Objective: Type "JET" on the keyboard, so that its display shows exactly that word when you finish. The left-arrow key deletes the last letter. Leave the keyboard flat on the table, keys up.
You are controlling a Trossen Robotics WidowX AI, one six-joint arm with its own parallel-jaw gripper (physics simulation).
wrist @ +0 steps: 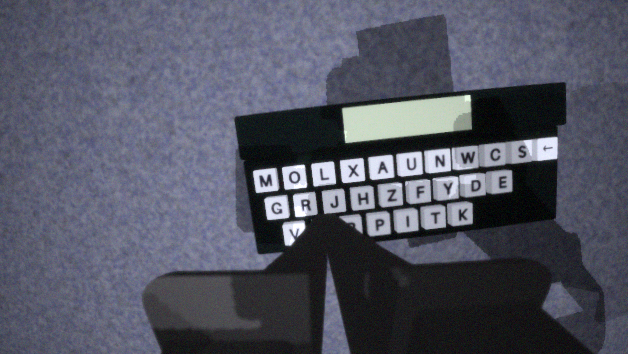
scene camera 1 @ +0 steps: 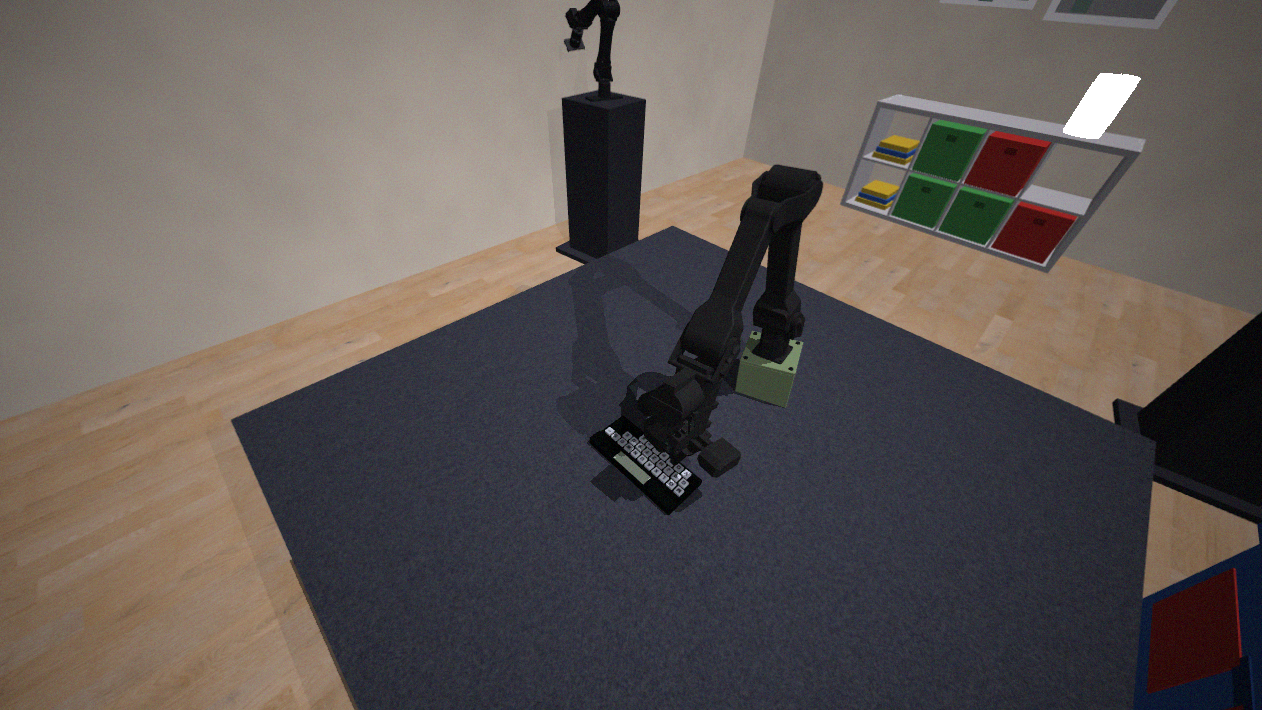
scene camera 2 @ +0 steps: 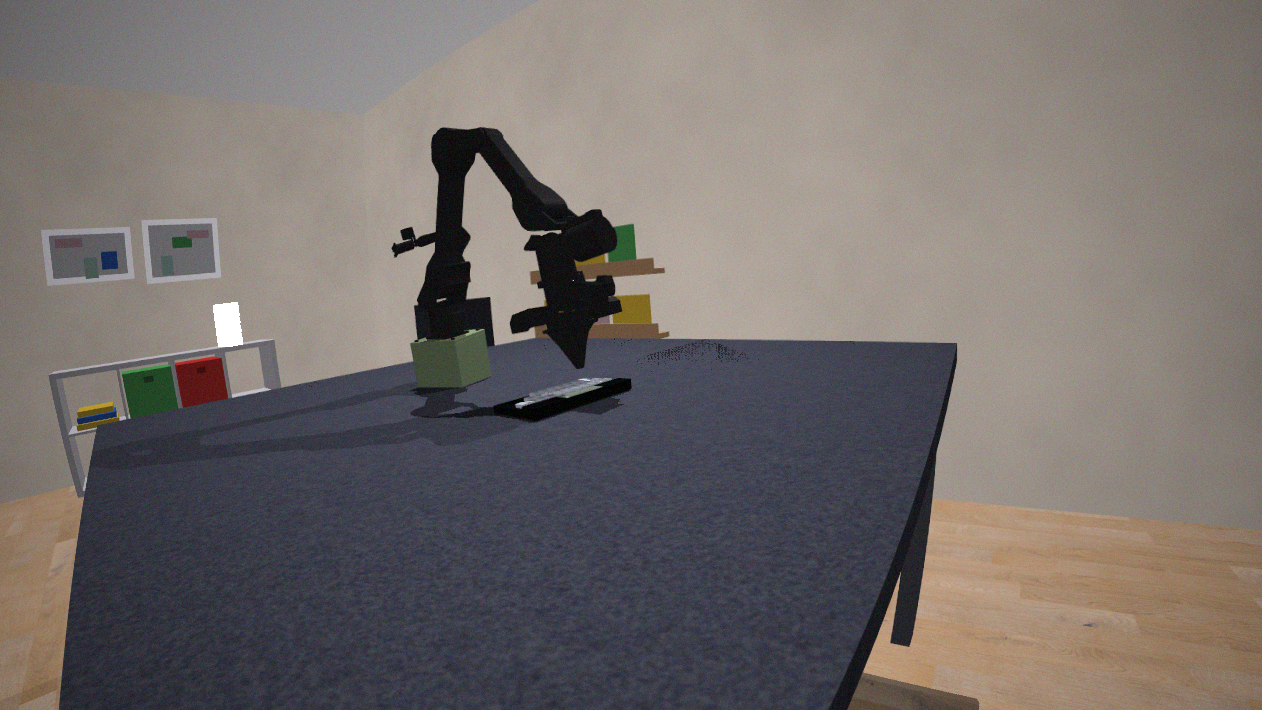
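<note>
The black keyboard (scene camera 1: 646, 462) (scene camera 2: 564, 399) (wrist: 534, 192) lies flat on the table, keys up. Its pale green display (wrist: 407, 120) (scene camera 1: 631, 468) shows no letters, with a shadow at its right end. The J key (wrist: 334, 201), the E key (wrist: 502, 181), the T key (wrist: 435, 218) and the left-arrow key (wrist: 547, 148) are visible. My gripper (scene camera 2: 578, 365) (wrist: 325, 221) is shut and empty, pointing down a little above the keyboard. In the wrist view its tips appear just below the J key, covering the Q key and part of the B key (wrist: 354, 224).
The dark table (scene camera 1: 564, 600) (scene camera 2: 529, 547) bears the keyboard and the arm's green base block (scene camera 1: 764, 379) (scene camera 2: 451, 360). The base block stands behind the keyboard. The arm's shadow falls beside the keyboard. Another arm stands on a dark pedestal (scene camera 1: 601, 176) off the table.
</note>
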